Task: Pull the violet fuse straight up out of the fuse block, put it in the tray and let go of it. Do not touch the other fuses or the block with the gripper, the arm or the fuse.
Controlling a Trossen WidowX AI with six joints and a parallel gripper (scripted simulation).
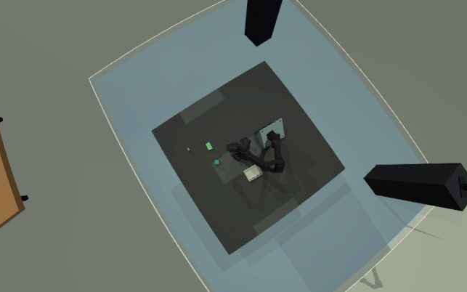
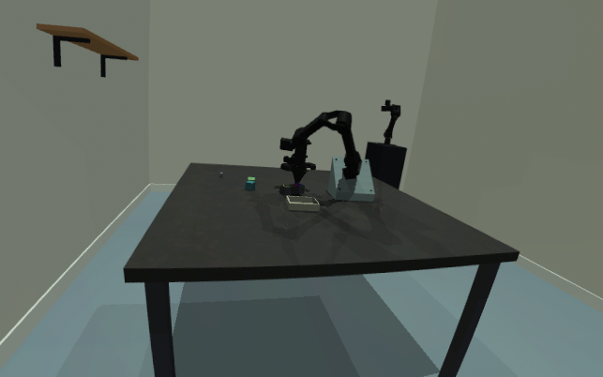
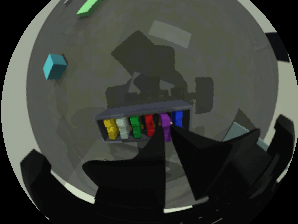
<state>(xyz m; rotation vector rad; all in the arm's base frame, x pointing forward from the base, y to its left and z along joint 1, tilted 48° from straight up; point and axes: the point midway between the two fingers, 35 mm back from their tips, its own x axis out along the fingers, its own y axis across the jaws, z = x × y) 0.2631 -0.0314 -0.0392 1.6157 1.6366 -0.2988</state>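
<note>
Right now the cream tray is 210 mm to the left of my gripper tip, 50 mm below it and 40 mm ahead of it. Also, from my gripper tip: violet fuse 10 mm below; then teal cube 230 mm ahead, 50 mm to the right, 30 mm below; then green flat block 200 mm to the right, 200 mm ahead, 40 mm below.
</note>
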